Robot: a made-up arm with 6 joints.
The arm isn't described. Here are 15 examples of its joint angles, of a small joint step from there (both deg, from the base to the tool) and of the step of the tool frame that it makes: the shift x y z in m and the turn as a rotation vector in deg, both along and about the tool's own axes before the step.
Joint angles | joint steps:
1: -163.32 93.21 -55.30 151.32 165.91 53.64 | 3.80 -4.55 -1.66 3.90 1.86 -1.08
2: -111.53 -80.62 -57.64 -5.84 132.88 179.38 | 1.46 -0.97 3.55 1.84 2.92 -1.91
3: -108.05 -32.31 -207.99 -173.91 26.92 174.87 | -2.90 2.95 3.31 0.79 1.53 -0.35
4: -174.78 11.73 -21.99 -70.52 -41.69 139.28 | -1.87 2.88 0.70 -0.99 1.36 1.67
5: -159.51 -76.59 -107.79 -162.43 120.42 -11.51 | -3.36 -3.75 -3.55 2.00 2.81 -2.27
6: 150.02 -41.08 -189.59 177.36 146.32 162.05 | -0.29 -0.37 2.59 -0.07 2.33 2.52
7: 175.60 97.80 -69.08 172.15 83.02 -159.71 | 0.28 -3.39 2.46 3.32 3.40 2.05
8: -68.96 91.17 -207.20 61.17 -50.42 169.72 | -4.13 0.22 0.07 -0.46 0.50 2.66
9: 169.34 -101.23 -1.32 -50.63 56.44 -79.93 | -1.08 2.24 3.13 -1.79 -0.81 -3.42
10: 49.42 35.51 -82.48 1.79 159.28 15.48 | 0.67 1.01 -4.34 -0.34 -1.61 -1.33
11: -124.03 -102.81 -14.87 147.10 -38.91 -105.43 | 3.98 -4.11 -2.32 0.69 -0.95 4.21
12: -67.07 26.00 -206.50 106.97 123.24 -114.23 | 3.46 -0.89 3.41 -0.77 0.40 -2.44
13: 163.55 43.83 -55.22 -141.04 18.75 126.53 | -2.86 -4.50 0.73 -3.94 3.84 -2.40
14: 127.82 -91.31 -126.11 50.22 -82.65 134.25 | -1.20 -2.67 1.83 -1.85 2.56 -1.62
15: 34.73 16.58 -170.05 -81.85 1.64 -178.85 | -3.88 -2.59 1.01 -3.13 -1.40 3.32
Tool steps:
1: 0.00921 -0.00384 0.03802 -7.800 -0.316 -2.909
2: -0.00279 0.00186 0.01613 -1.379 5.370 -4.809
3: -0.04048 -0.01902 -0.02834 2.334 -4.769 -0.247
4: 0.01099 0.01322 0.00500 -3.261 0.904 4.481
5: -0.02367 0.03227 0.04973 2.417 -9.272 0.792
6: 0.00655 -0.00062 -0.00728 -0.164 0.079 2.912
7: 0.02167 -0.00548 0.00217 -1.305 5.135 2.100
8: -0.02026 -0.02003 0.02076 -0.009 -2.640 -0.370
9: 0.01489 -0.00562 0.01453 3.380 -0.151 -7.459
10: -0.01027 -0.00199 -0.01052 0.445 4.976 -0.820
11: 0.00851 0.00090 -0.01256 6.437 0.201 6.685
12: -0.00916 0.00342 0.00029 -1.788 3.117 -1.896
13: 0.01348 0.02991 -0.01288 -4.732 5.854 -2.862
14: -0.01951 0.00824 0.00109 -3.883 -0.363 -0.935
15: 0.00905 -0.01936 -0.00177 1.873 0.003 -3.275
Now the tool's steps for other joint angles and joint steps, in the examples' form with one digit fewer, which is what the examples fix.
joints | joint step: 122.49 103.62 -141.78 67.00 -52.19 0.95 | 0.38 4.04 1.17 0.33 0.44 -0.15
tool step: -0.0248 0.0398 -0.0055 -2.96 -2.62 -3.85
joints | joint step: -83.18 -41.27 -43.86 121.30 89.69 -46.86 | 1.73 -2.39 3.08 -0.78 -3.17 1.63
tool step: -0.0143 0.0040 -0.0039 -2.16 0.71 3.08
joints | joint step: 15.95 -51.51 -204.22 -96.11 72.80 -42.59 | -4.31 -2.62 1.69 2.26 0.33 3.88
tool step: 0.0006 0.0269 -0.0347 -1.84 3.37 5.47
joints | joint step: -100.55 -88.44 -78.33 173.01 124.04 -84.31 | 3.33 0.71 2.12 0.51 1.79 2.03
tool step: 0.0178 -0.0045 -0.0178 -0.48 3.81 0.85
